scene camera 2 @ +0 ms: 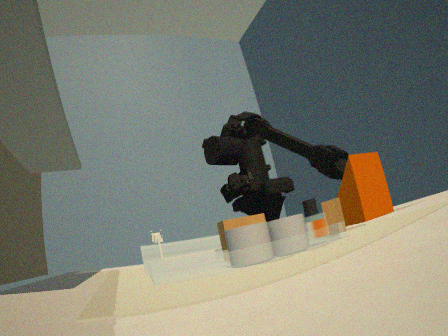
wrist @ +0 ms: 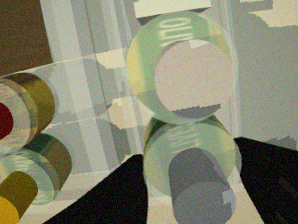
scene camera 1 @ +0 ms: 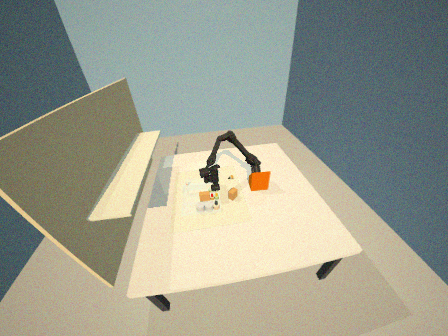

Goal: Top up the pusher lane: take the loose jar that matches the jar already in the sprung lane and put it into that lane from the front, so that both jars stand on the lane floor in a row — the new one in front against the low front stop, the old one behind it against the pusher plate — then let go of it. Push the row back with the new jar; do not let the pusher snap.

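Note:
The gripper (scene camera 2: 268, 235), (wrist: 188, 156) is visible, and so is a pale green jar (wrist: 180, 68).

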